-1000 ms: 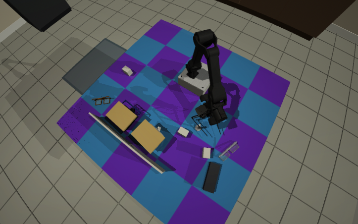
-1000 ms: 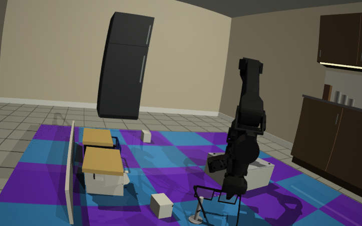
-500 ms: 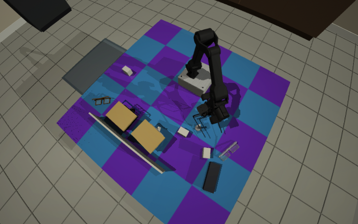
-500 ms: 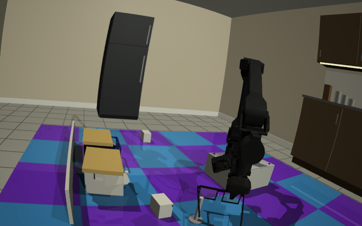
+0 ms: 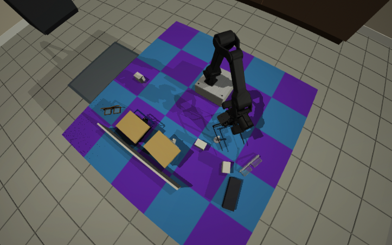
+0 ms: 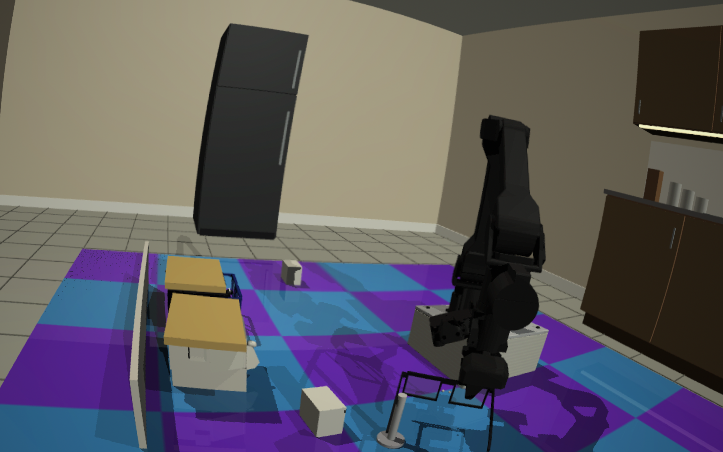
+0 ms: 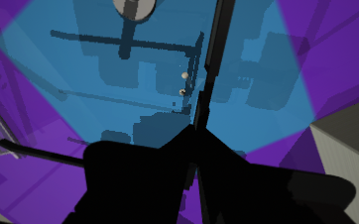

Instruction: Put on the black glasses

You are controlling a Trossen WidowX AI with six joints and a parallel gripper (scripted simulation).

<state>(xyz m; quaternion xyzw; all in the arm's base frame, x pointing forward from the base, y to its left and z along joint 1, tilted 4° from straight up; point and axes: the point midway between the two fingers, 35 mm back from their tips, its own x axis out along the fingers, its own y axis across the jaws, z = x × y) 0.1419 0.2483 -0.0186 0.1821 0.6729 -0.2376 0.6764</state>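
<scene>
My gripper tip is now 12 cm short of the metal post and 4 cm above it. From my gripper tip the other things lie so: black case: 31 cm ahead, 24 cm to the left, 4 cm below; then white panel: 48 cm ahead, 29 cm to the right, 1 cm below.
</scene>
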